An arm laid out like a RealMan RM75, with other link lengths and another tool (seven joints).
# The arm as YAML. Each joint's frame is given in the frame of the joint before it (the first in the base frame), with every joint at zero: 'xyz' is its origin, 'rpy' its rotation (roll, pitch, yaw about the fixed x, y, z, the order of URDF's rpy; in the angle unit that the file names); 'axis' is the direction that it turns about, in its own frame. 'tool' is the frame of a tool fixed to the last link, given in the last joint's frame.
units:
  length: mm
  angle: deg
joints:
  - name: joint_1
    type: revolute
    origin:
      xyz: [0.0, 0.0, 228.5]
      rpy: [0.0, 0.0, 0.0]
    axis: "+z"
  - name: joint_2
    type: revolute
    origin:
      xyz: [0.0, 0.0, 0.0]
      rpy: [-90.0, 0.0, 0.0]
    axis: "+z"
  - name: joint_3
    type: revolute
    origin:
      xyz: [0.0, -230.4, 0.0]
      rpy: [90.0, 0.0, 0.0]
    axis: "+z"
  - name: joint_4
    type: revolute
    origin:
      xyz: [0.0, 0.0, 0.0]
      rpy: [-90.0, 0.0, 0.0]
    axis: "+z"
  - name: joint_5
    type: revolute
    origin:
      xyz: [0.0, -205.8, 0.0]
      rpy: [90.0, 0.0, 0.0]
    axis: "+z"
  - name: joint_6
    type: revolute
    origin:
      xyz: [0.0, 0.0, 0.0]
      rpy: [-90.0, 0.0, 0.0]
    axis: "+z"
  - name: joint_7
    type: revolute
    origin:
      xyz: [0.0, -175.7, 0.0]
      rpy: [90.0, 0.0, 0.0]
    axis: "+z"
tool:
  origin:
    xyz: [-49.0, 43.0, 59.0]
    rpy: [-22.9, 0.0, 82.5]
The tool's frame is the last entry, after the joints.
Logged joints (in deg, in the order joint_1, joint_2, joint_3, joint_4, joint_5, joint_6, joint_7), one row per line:
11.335, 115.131, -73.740, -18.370, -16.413, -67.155, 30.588
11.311, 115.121, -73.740, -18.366, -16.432, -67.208, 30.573
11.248, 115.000, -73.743, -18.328, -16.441, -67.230, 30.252
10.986, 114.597, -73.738, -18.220, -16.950, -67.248, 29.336
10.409, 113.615, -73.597, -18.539, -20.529, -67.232, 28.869
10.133, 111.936, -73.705, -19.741, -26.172, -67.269, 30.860
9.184, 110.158, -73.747, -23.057, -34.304, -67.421, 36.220
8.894, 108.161, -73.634, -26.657, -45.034, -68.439, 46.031
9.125, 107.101, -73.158, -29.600, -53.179, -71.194, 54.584
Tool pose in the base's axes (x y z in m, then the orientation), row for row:
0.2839, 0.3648, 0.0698, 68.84, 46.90, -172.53
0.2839, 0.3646, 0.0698, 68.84, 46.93, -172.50
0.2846, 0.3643, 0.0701, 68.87, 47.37, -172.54
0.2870, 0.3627, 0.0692, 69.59, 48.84, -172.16
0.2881, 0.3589, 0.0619, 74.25, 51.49, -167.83
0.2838, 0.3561, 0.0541, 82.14, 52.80, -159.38
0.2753, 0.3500, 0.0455, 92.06, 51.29, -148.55
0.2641, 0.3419, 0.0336, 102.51, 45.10, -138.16
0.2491, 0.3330, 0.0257, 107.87, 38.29, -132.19
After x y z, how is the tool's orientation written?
As angles about the fixed x, y, z axes (roll, pitch, yaw), in degrees.
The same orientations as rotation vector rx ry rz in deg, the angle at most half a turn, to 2 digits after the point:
-58.66, 80.53, 124.97
-58.71, 80.51, 124.97
-59.06, 80.28, 124.59
-60.45, 79.98, 123.10
-64.93, 81.38, 119.82
-70.97, 84.65, 116.89
-77.41, 90.40, 114.34
-82.84, 101.04, 111.29
-86.54, 110.39, 109.67

